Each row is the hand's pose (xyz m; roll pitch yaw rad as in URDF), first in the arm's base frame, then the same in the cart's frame.
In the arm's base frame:
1: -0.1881 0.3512 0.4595 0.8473 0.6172 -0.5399
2: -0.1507 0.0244 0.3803 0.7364 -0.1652 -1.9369
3: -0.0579 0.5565 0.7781 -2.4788 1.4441 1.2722
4: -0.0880 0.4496 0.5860 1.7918 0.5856 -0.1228
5: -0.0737 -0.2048 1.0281 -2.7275 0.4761 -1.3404
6: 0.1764 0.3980 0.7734 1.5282 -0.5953 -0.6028
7: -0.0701 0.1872 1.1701 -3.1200 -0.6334 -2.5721
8: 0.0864 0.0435 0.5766 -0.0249 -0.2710 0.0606
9: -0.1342 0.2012 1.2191 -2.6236 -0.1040 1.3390
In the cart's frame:
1: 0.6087 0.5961 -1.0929 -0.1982 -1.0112 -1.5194
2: 0.5170 0.6938 -0.7823 2.7618 -0.5769 1.9701
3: 0.9565 0.6430 -1.2865 1.4724 -0.1904 -2.2476
4: 0.7848 0.5817 -1.1601 0.3468 -0.6945 -1.3085
5: 0.9608 1.2216 -0.7318 -1.7118 -1.2266 3.0373
6: 1.0890 0.6053 -1.0393 -1.0981 -0.6053 0.3607
7: 1.1370 1.1125 -1.0936 -1.3035 0.1340 1.7476
8: 0.8218 0.7002 -0.7359 -2.0138 -0.3561 -0.3576
9: 1.1269 1.1711 -1.1500 1.7973 0.8018 -0.9109

